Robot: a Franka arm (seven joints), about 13 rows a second.
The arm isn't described. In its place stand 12 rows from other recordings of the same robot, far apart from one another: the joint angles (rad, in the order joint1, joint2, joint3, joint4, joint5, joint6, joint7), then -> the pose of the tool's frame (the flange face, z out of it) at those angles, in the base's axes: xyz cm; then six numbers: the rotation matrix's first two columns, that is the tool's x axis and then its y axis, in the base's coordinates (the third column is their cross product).
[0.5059, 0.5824, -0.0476, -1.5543, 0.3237, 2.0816, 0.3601] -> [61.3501, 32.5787, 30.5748, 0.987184, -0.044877, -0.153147, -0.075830, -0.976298, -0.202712]
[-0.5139, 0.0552, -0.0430, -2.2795, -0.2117, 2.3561, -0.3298] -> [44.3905, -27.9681, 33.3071, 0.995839, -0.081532, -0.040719, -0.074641, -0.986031, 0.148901]
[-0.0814, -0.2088, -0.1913, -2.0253, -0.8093, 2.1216, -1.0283] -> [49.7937, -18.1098, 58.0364, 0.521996, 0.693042, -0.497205, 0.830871, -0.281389, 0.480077]
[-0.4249, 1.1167, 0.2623, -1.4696, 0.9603, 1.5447, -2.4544] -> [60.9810, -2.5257, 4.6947, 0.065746, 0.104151, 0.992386, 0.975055, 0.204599, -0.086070]
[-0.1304, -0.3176, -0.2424, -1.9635, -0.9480, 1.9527, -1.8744] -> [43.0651, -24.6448, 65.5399, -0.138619, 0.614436, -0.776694, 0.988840, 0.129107, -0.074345]
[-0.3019, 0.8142, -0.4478, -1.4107, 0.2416, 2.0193, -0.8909] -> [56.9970, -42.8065, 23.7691, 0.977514, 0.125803, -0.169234, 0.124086, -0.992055, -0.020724]
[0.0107, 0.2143, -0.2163, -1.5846, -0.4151, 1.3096, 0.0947] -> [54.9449, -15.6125, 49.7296, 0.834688, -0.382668, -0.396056, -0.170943, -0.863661, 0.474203]
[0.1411, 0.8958, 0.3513, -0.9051, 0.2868, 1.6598, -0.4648] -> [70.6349, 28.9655, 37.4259, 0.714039, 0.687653, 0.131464, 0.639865, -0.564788, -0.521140]
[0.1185, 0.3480, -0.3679, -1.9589, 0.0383, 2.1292, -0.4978] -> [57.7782, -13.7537, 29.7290, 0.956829, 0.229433, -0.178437, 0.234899, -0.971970, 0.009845]
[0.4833, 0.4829, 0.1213, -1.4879, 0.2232, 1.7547, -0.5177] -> [54.6423, 38.6946, 38.2719, 0.487677, 0.870884, -0.061089, 0.812771, -0.478451, -0.332398]
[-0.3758, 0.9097, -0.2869, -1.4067, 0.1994, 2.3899, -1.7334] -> [60.9080, -41.6687, 18.0385, 0.499025, 0.861714, -0.091779, 0.865629, -0.490691, 0.099538]
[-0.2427, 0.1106, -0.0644, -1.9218, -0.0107, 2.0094, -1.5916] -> [55.5740, -17.5934, 43.1943, 0.277417, 0.960613, -0.016205, 0.960377, -0.277740, -0.023166]
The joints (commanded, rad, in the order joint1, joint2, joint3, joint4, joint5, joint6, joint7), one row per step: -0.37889 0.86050 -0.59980 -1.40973 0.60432 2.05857 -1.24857; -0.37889 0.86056 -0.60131 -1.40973 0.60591 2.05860 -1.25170; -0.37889 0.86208 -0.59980 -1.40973 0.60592 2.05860 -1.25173; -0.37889 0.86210 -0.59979 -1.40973 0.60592 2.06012 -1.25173; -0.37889 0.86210 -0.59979 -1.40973 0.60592 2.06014 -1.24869; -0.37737 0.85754 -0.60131 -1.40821 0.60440 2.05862 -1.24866; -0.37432 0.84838 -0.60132 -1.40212 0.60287 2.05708 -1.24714; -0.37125 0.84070 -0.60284 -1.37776 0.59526 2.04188 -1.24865; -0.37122 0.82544 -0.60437 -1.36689 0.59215 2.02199 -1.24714; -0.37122 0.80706 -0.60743 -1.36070 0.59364 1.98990 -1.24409; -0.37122 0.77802 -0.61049 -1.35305 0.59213 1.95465 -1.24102; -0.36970 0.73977 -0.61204 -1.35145 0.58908 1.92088 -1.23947; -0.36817 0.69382 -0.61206 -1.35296 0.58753 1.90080 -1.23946; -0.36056 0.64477 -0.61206 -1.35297 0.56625 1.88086 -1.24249; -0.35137 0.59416 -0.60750 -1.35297 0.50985 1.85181 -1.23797; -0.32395 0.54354 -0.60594 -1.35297 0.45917 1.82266 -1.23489
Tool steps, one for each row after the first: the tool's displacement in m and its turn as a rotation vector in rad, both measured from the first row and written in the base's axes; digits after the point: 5 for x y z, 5 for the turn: -0.00048 -0.00055 0.00032 -0.00056 -0.00098 0.00132; -0.00006 0.00009 -0.00103 0.00107 -0.00001 0.00232; 0.00001 -0.00006 -0.00092 -0.00029 -0.00064 0.00222; 0.00001 -0.00007 -0.00092 -0.00018 -0.00041 -0.00081; 0.00098 -0.00001 0.00290 -0.00316 -0.00338 0.00123; 0.00507 0.00104 0.01124 -0.00964 -0.01380 0.00624; 0.01309 0.00214 0.02531 -0.01899 -0.02350 0.02507; 0.01563 0.00279 0.03860 -0.01638 -0.03271 0.03021; 0.01581 0.00440 0.05139 -0.00007 -0.03938 0.02985; 0.01607 0.00628 0.07165 0.01267 -0.05292 0.03220; 0.01542 0.00969 0.09524 0.02485 -0.07111 0.03722; 0.01419 0.01279 0.12330 0.02560 -0.10238 0.04226; 0.01381 0.01876 0.15360 0.01463 -0.12153 0.06419; 0.01175 0.02720 0.18255 -0.00316 -0.10913 0.09507; 0.01604 0.04415 0.21168 -0.02041 -0.10038 0.13902
